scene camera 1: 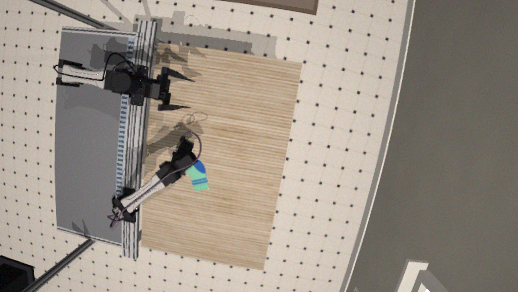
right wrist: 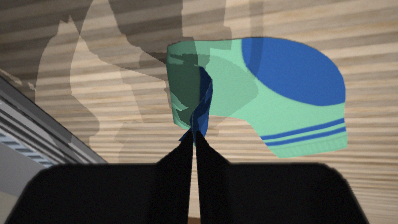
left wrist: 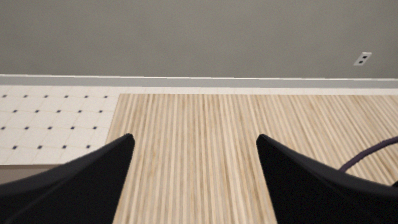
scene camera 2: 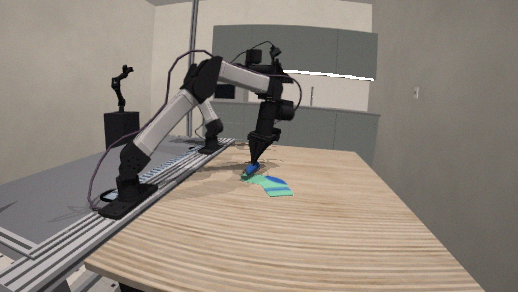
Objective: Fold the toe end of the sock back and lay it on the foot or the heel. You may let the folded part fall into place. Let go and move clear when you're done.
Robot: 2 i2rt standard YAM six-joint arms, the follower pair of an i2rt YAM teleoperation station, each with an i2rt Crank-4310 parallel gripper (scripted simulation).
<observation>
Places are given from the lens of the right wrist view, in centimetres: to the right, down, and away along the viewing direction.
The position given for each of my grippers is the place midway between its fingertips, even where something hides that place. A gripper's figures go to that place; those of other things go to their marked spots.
my right gripper (right wrist: 194, 134): 0, 2, 15
mint-green sock (right wrist: 293, 96): 8, -1, 17
</observation>
